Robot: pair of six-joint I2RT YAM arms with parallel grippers.
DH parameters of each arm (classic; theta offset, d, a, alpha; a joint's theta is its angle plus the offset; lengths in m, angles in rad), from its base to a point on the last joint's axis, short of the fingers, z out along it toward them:
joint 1: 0 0.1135 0.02 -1.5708
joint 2: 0 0 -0.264 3.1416
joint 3: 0.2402 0 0.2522 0
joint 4: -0.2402 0 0.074 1.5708
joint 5: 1.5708 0 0 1.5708
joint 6: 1.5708 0.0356 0 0
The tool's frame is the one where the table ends.
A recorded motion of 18 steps. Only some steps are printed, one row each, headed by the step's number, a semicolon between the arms.
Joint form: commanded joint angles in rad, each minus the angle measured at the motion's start. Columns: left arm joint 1, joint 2, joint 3, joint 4, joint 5, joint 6; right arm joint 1, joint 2, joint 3, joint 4, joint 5, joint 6.
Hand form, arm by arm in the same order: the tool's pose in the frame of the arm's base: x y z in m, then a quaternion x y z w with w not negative. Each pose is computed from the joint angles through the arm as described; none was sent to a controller.
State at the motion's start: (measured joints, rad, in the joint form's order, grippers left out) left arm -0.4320 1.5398 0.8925 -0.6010 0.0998 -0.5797; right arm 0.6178 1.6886 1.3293 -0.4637 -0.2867 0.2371
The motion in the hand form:
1: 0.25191 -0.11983 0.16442 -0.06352 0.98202 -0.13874 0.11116; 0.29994 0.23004 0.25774 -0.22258 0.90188 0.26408 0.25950
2: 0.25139 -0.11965 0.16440 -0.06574 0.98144 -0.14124 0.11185; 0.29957 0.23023 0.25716 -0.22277 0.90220 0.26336 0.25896
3: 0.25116 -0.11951 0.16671 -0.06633 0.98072 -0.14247 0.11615; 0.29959 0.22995 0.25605 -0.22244 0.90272 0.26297 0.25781
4: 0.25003 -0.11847 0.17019 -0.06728 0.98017 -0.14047 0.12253; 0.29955 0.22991 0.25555 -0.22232 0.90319 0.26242 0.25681
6: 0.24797 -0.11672 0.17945 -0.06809 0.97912 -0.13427 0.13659; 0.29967 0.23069 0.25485 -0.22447 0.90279 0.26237 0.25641
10: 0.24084 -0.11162 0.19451 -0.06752 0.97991 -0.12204 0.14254; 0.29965 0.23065 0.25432 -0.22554 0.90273 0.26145 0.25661
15: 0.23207 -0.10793 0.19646 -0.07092 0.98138 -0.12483 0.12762; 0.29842 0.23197 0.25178 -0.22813 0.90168 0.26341 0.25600
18: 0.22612 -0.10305 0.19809 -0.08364 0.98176 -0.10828 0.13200; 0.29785 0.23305 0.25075 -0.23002 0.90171 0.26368 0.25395
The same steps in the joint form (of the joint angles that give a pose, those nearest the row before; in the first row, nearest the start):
1: 0.0056 0.0172 -0.0258 0.0513 0.0383 0.0010; 0.0108 0.0233 0.0013 -0.0098 0.0106 0.0114
2: 0.0058 0.0138 -0.0299 0.0561 0.0412 -0.0042; 0.0119 0.0233 -0.0005 -0.0096 0.0120 0.0115
3: 0.0056 0.0056 -0.0292 0.0561 0.0390 -0.0059; 0.0112 0.0241 -0.0033 -0.0087 0.0116 0.0115
4: 0.0061 -0.0094 -0.0297 0.0509 0.0292 -0.0064; 0.0112 0.0248 -0.0038 -0.0099 0.0119 0.0115
6: 0.0056 -0.0416 -0.0225 0.0301 0.0047 -0.0052; 0.0126 0.0276 -0.0031 -0.0088 0.0110 0.0084
10: 0.0086 -0.0970 -0.0074 -0.0426 -0.0208 0.0039; 0.0127 0.0280 -0.0045 -0.0079 0.0121 0.0057
15: 0.0102 -0.1291 -0.0228 -0.0828 -0.0024 -0.0034; 0.0172 0.0286 -0.0145 0.0040 0.0092 0.0055
18: 0.0132 -0.1585 -0.0382 -0.1050 -0.0385 -0.0196; 0.0202 0.0310 -0.0150 0.0035 0.0078 0.0046

